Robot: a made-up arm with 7 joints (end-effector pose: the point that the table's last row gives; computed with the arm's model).
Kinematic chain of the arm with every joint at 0, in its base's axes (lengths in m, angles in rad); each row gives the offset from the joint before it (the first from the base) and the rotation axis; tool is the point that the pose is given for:
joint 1: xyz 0 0 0.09 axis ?
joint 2: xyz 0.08 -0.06 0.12 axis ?
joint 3: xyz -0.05 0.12 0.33 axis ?
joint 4: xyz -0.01 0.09 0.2 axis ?
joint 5: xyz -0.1 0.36 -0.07 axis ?
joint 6: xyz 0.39 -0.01 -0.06 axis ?
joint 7: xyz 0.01 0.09 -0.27 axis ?
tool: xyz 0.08 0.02 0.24
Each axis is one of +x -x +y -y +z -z.
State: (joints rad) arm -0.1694 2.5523 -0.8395 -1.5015 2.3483 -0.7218 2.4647
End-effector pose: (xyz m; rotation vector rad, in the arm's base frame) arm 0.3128 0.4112 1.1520 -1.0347 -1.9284 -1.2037
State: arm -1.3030 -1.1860 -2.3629 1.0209 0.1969 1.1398 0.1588
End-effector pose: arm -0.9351 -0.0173 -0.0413 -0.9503 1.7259 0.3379
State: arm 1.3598 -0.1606 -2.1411 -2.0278 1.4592 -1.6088 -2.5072
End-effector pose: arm -0.1777 -0.0070 0.5482 0.2072 -2.0754 -1.0408
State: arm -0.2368 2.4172 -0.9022 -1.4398 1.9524 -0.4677 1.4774
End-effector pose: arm 0.1515 0.3404 1.2912 -0.2846 -1.9670 -0.5883
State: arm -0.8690 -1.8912 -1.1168 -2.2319 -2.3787 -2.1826 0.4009
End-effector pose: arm -0.6180 -0.4413 0.5801 -1.8383 -0.1164 1.0186
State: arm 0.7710 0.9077 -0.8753 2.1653 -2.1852 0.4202 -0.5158
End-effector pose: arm 0.6697 -0.2322 0.4288 1.6075 -1.1275 -0.3007
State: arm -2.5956 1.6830 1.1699 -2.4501 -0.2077 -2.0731 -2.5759
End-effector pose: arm -0.3969 -0.2877 -0.5502 0.7061 -2.3805 -1.8253
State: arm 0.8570 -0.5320 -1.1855 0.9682 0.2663 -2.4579 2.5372
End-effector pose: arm 0.0735 0.5107 0.5211 -1.5834 1.0184 2.3963
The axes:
joint 1: +y
joint 2: -z
joint 3: +y
joint 4: -x
joint 5: +x
joint 6: -y
joint 7: -x

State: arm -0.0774 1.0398 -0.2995 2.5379 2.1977 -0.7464 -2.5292
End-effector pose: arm -0.1842 -0.3130 0.2018 2.0949 -1.2477 -1.0594
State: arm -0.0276 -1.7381 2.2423 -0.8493 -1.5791 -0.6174 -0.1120
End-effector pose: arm -0.3705 -0.1815 0.0959 2.6448 -1.2869 -0.7031
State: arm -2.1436 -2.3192 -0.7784 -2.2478 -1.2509 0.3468 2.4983
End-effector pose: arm -0.7715 -0.4242 -0.8047 1.1039 2.3759 -0.6081
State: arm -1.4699 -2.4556 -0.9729 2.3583 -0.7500 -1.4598 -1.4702
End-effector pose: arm -0.5828 -0.2037 0.3164 1.0300 -2.2427 0.9150
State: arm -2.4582 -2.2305 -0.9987 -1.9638 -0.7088 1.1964 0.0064
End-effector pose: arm -0.8567 -0.4878 -0.6231 0.0376 -0.3654 2.5738
